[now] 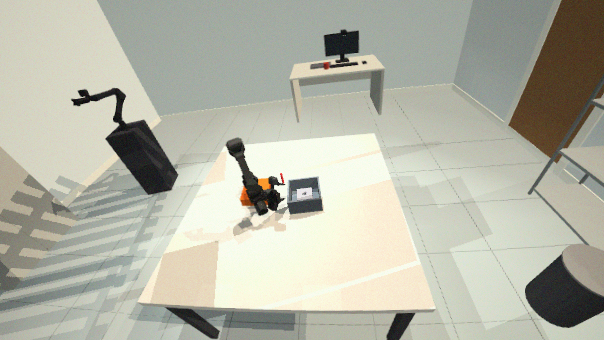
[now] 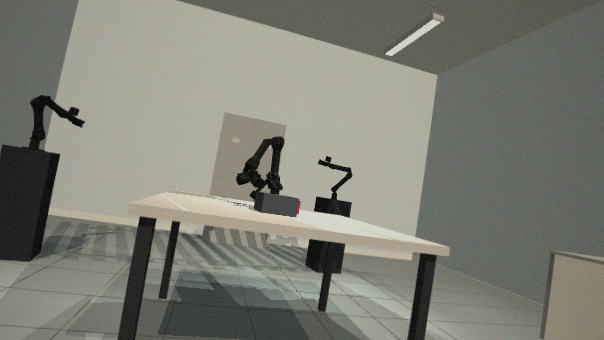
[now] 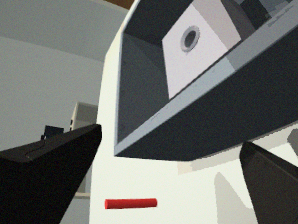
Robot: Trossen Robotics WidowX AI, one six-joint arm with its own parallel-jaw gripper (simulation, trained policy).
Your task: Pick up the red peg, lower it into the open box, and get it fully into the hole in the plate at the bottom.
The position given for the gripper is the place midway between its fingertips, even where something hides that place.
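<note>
Grey box (image 1: 295, 206), (image 2: 269, 203), (image 3: 241, 97) visible. Gripper (image 3: 172, 141) visible.
</note>
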